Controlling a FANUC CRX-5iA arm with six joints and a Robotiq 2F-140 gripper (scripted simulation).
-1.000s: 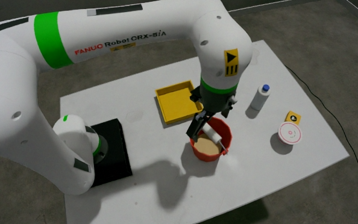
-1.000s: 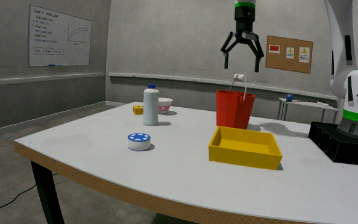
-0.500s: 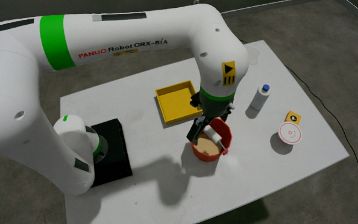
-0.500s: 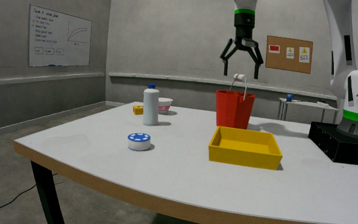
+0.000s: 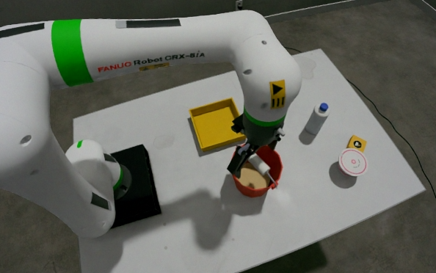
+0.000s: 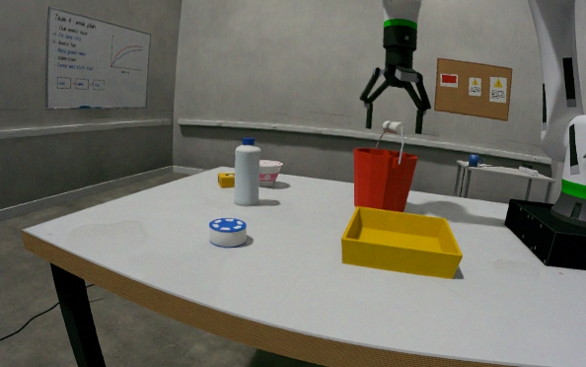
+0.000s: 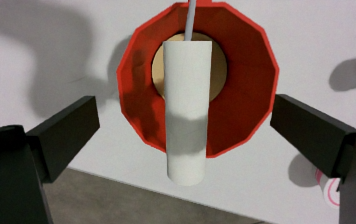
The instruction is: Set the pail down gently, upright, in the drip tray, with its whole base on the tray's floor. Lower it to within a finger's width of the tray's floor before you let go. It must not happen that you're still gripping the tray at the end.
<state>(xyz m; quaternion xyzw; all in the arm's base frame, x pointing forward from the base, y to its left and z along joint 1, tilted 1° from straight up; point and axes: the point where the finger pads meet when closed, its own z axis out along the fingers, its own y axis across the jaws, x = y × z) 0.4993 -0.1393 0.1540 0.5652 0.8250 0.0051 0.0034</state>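
Now: the white grip 3 cm below my hand and 1 cm ahead of it. Round my hand: yellow drip tray 29 cm to the left, 21 cm below, 4 cm behind; red pail 9 cm below, 1 cm ahead; white bottle 36 cm ahead, 14 cm to the left, 14 cm below.
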